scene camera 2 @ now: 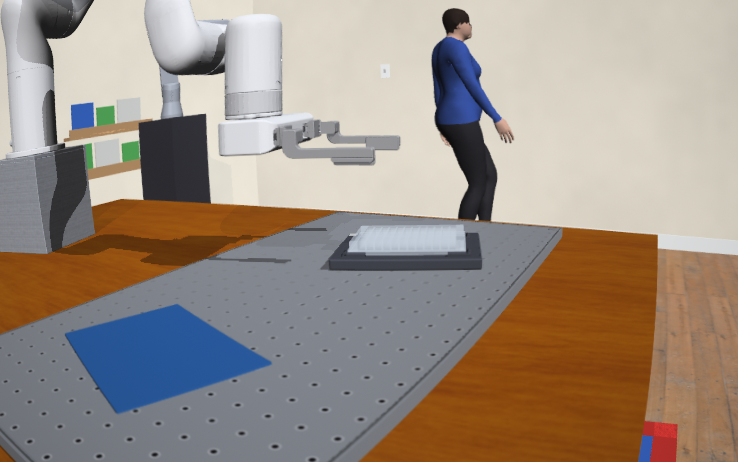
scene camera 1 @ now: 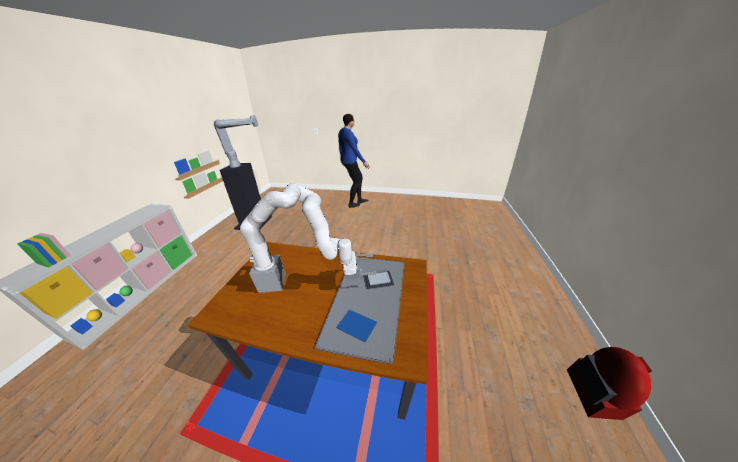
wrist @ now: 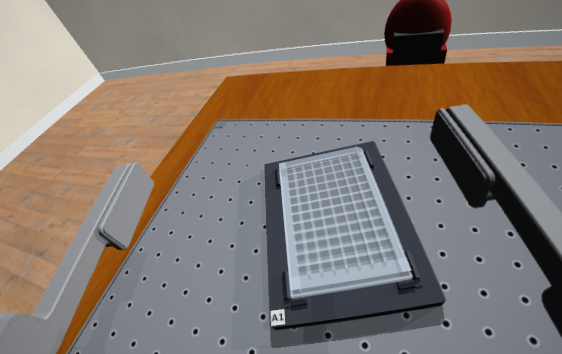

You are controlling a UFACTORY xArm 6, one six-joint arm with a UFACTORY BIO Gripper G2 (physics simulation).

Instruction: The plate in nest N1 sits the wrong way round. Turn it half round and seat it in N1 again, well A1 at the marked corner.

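The clear, gridded plate (scene camera 1: pixel 378 278) (scene camera 2: pixel 408 239) (wrist: pixel 340 220) lies in the dark nest (scene camera 2: pixel 405 264) (wrist: pixel 350 305), between its corner clips. A white A1 label (wrist: pixel 277 317) marks the nest's near left corner in the wrist view. The plate's own A1 mark cannot be made out. My gripper (scene camera 1: pixel 373 264) (scene camera 2: pixel 375 149) (wrist: pixel 295 181) is open and empty. Its fingers point level and are apart from the plate, well above the board. In the wrist view one finger shows to each side of the plate.
The nest stands on a grey perforated board (scene camera 1: pixel 348 299) (scene camera 2: pixel 305 326) on the wooden table (scene camera 1: pixel 255 321) (scene camera 2: pixel 599 326) (wrist: pixel 300 95). A flat blue square (scene camera 1: pixel 356 325) (scene camera 2: pixel 166 356) lies on the board. A person (scene camera 1: pixel 351 152) (scene camera 2: pixel 457 87) stands beyond the table.
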